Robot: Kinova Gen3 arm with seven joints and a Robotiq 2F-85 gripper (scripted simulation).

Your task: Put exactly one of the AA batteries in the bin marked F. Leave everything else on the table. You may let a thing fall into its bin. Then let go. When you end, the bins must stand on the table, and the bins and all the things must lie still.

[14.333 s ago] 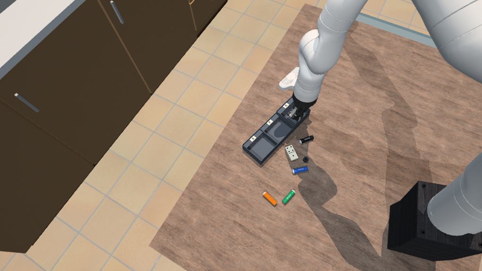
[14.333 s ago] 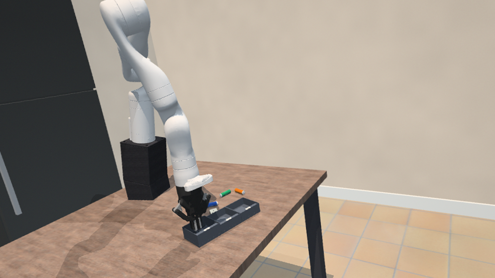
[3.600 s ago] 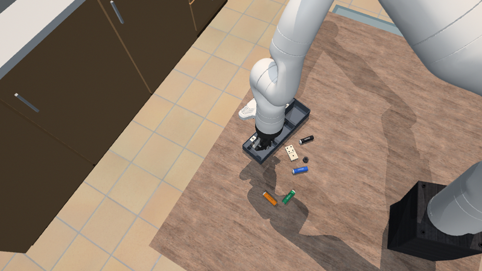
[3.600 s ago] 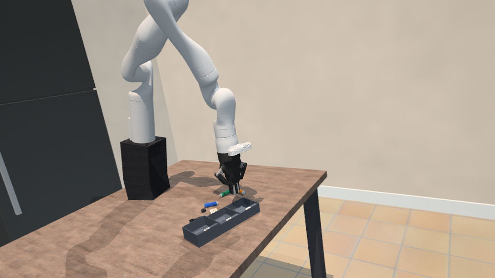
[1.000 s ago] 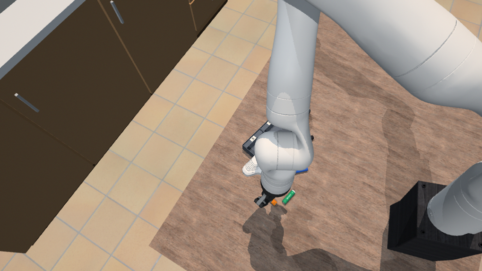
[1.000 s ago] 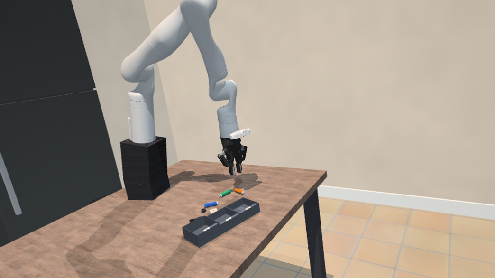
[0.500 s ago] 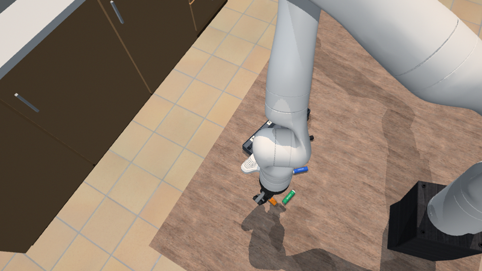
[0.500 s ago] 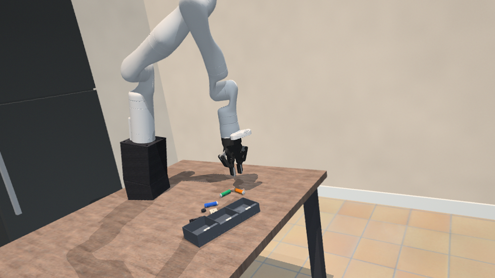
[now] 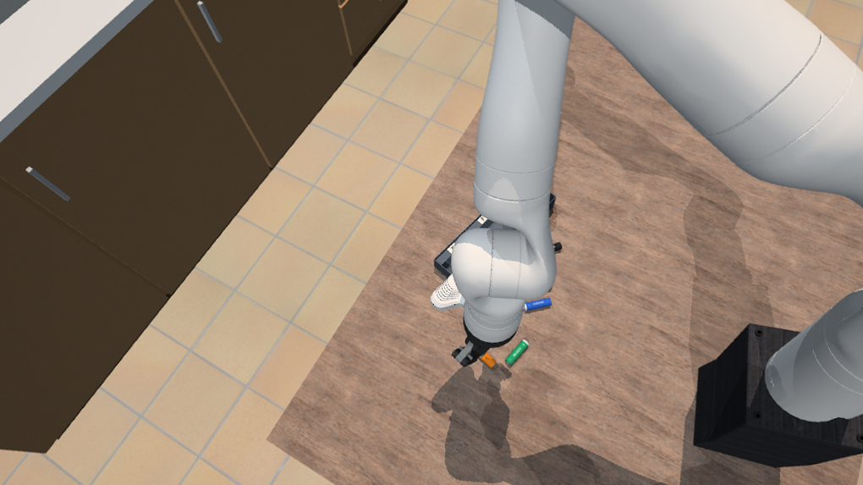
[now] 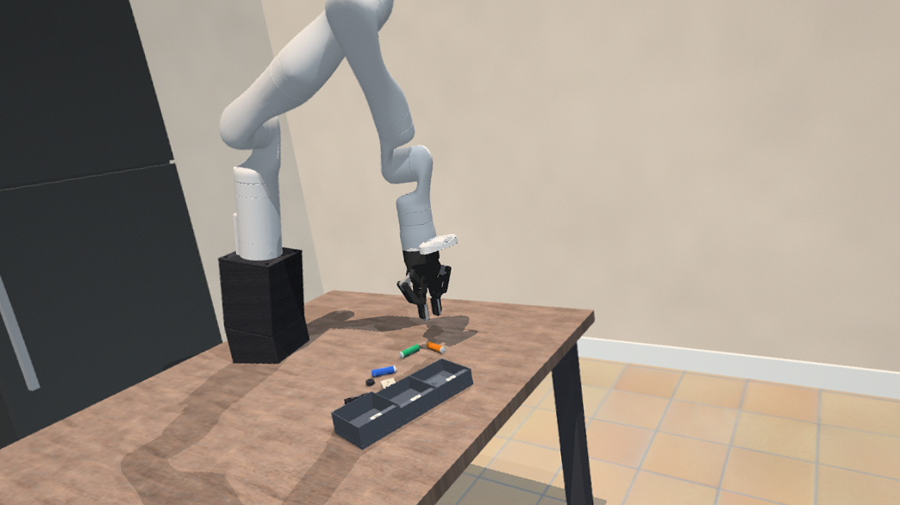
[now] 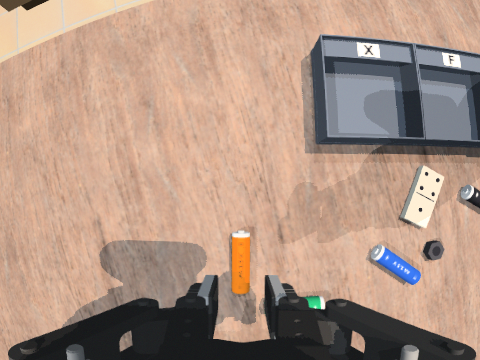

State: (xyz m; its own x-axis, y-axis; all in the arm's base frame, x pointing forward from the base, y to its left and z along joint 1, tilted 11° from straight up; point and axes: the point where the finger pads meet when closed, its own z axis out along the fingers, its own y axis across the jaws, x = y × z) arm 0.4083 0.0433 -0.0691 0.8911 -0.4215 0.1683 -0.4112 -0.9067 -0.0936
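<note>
The orange AA battery is 9 cm below my hand. From my hand the other things lie so: green battery (5 cm behind, 2 cm to the right, 9 cm below); then blue battery (6 cm behind, 12 cm to the right, 9 cm below); then white domino (2 cm behind, 17 cm to the right, 9 cm below).
</note>
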